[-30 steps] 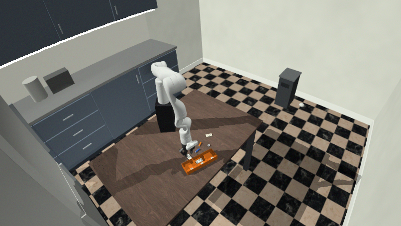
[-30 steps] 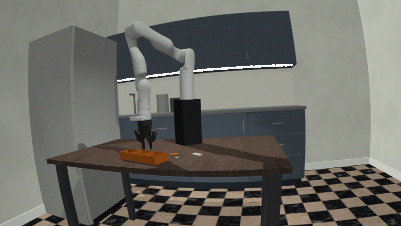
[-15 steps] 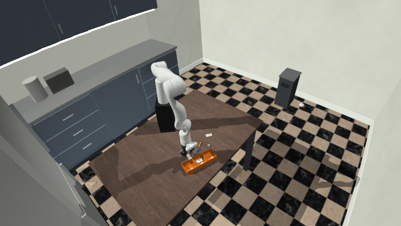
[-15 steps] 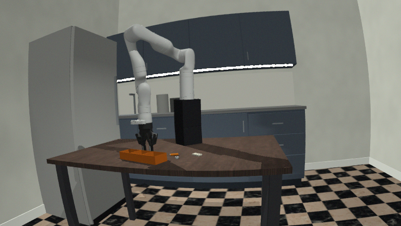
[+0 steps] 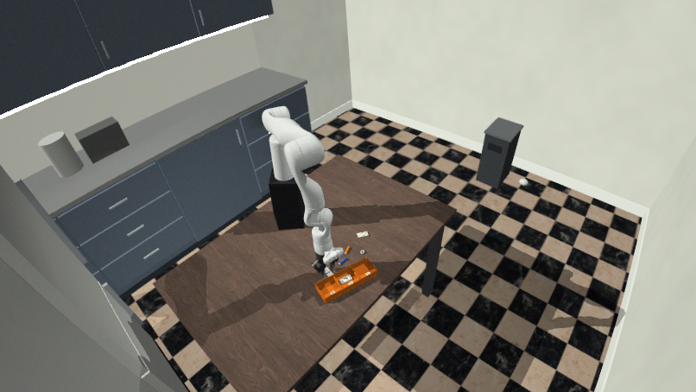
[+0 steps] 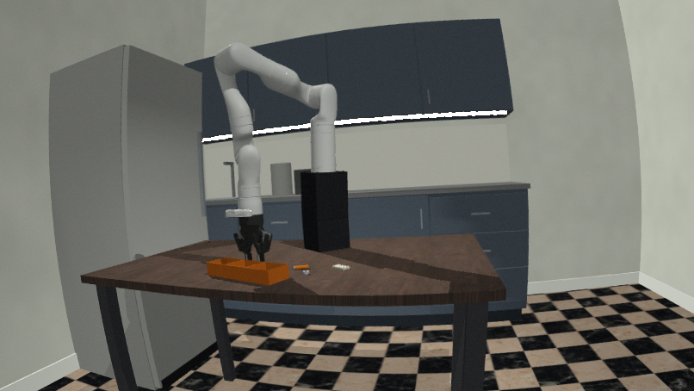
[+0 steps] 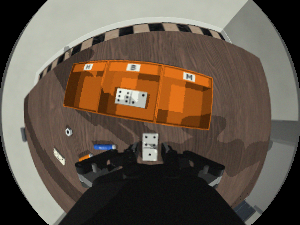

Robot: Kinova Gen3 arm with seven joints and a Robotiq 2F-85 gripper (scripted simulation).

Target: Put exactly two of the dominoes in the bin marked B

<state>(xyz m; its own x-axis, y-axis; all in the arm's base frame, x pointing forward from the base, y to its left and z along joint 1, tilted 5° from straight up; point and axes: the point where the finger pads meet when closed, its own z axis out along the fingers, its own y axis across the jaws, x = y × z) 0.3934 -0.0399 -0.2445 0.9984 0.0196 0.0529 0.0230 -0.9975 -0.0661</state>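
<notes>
Right now my hand is 90 mm short of the orange bin tray, 30 mm to the right of it and 10 mm above it. Round my hand: blue marker: 80 mm to the left, 20 mm below, 10 mm behind; then small nut: 180 mm to the left, 20 mm below, 10 mm ahead; then orange marker: 140 mm to the left, 50 mm behind, 20 mm below.
</notes>
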